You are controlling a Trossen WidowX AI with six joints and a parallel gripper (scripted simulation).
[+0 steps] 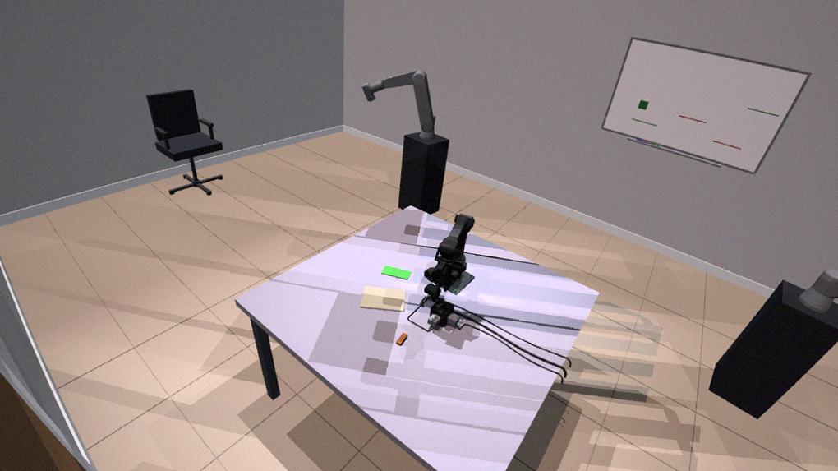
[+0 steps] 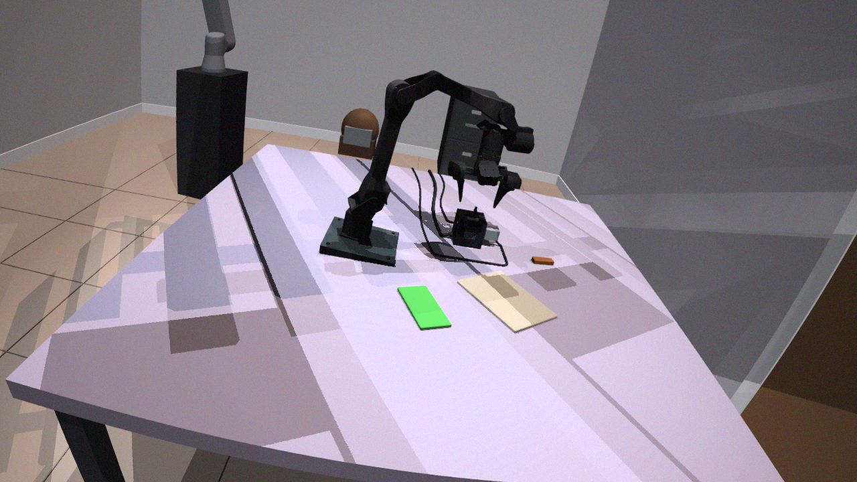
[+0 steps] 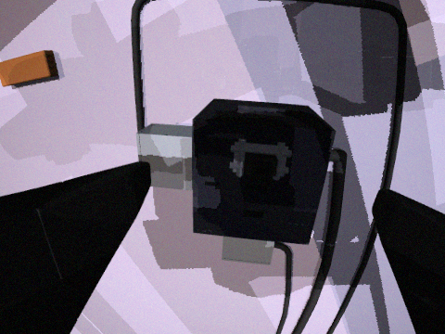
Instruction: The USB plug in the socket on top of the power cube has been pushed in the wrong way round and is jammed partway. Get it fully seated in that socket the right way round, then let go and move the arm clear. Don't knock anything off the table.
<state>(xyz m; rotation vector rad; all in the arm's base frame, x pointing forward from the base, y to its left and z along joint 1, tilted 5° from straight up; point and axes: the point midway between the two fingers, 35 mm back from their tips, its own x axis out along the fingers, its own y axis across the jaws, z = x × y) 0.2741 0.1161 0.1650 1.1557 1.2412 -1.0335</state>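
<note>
Right now my gripper tip is 30 mm above the USB plug. The rest, counted from my gripper tip: beige card (110 mm ahead, 240 mm to the right, 120 mm below); small orange block (220 mm ahead, 110 mm below); USB socket (10 mm to the left, 50 mm below).
</note>
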